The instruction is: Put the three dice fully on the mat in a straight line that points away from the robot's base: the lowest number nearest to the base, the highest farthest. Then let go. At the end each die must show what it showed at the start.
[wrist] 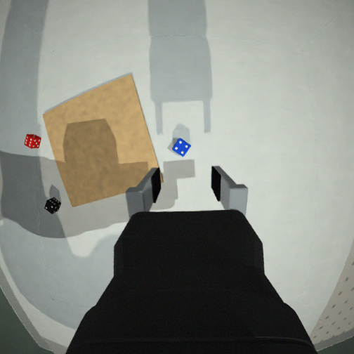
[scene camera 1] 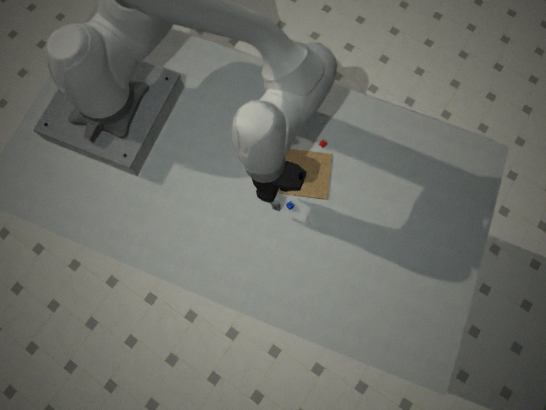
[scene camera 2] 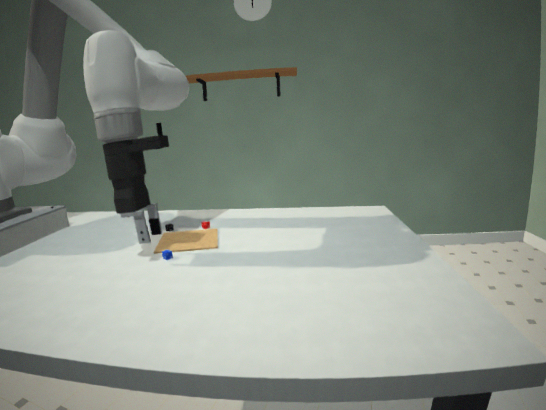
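Seen in the pictures: gripper, fingertip midpoint: (scene camera 1: 280,199) (scene camera 2: 151,238); arm's base, origin of the base link: (scene camera 1: 109,104).
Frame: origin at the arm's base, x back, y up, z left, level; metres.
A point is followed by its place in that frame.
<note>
The blue die (scene camera 1: 290,205) {x -0.585, y -0.050, z -0.123 m} (scene camera 2: 167,255) {x -0.587, y -0.056, z -0.130 m} (wrist: 181,147) lies on the table beside the mat (scene camera 1: 323,186) {x -0.658, y -0.061, z -0.038 m} (scene camera 2: 202,241) {x -0.639, y -0.061, z -0.033 m} (wrist: 107,97), four pips on its upper face. The red die (scene camera 1: 323,143) {x -0.623, y -0.050, z 0.086 m} (scene camera 2: 205,225) {x -0.624, y -0.056, z 0.079 m} (wrist: 33,141) lies off the mat's opposite side; its upper face seems to show six. The black die (scene camera 2: 169,227) {x -0.528, y -0.054, z 0.066 m} (wrist: 53,205) lies off the mat near its corner; its number is hard to read, and the arm hides it in scene camera 1. My gripper (scene camera 1: 276,205) {x -0.555, y -0.021, z -0.123 m} (scene camera 2: 150,237) {x -0.555, y -0.021, z -0.123 m} (wrist: 185,177) is open and empty, above the table, near the blue die on its base side.
The robot's base plate (scene camera 1: 117,150) {x -0.081, y 0.000, z -0.128 m} stands on the table (scene camera 1: 240,260) {x -0.499, y -0.065, z -0.308 m} (scene camera 2: 280,310) {x -0.812, y -0.065, z -0.328 m} at the upper left in scene camera 1. Arm shadows fall across the mat and table. A wall shelf (scene camera 2: 240,75) is far behind the table.
</note>
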